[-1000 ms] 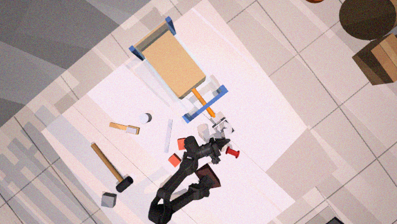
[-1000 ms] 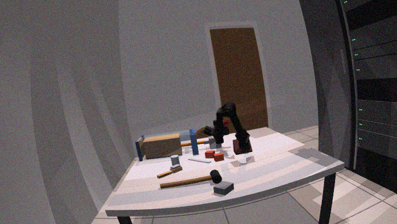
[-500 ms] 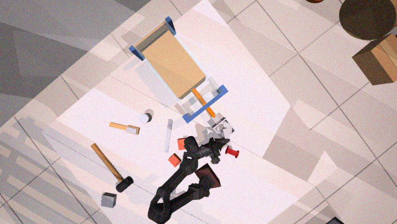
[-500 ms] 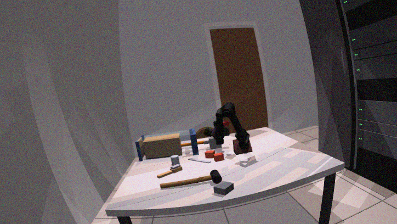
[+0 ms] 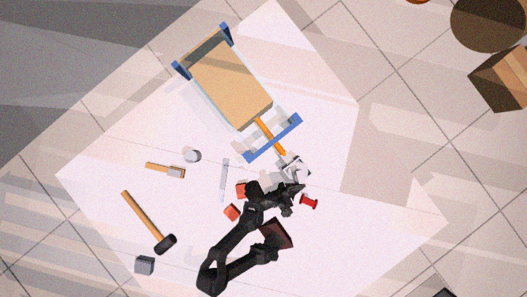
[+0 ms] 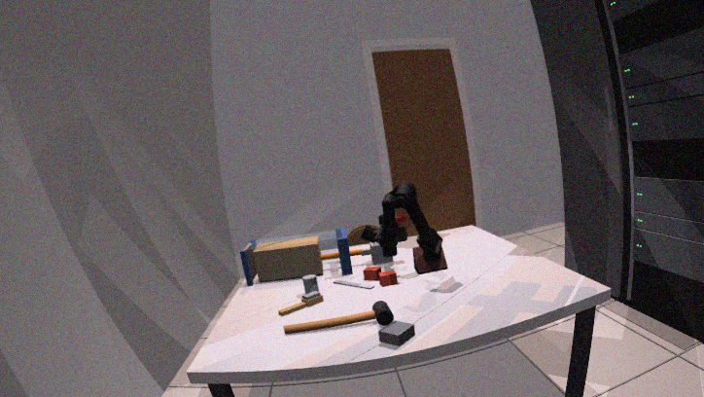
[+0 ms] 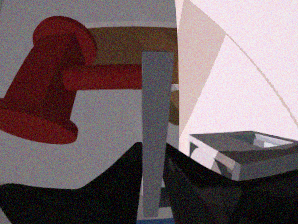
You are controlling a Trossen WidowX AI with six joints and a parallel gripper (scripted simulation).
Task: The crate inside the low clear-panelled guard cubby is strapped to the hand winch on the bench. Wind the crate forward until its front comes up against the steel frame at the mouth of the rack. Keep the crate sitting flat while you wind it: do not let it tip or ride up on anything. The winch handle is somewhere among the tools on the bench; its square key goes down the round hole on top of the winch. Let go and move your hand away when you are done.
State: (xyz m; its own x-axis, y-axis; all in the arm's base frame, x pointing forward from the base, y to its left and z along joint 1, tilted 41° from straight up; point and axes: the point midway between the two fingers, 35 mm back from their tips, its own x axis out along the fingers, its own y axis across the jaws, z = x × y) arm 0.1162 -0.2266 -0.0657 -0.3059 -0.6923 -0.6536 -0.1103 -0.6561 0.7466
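Right now my gripper tip is 2 cm to the right of the grey crank bar, 1 cm below it and 1 cm past it. Round my gripper tip: grey winch: 10 cm below, 3 cm ahead, 2 cm to the right; red knob: 4 cm behind, 4 cm above, 3 cm to the left; blue steel frame: 21 cm ahead, 3 cm to the right, 3 cm below.
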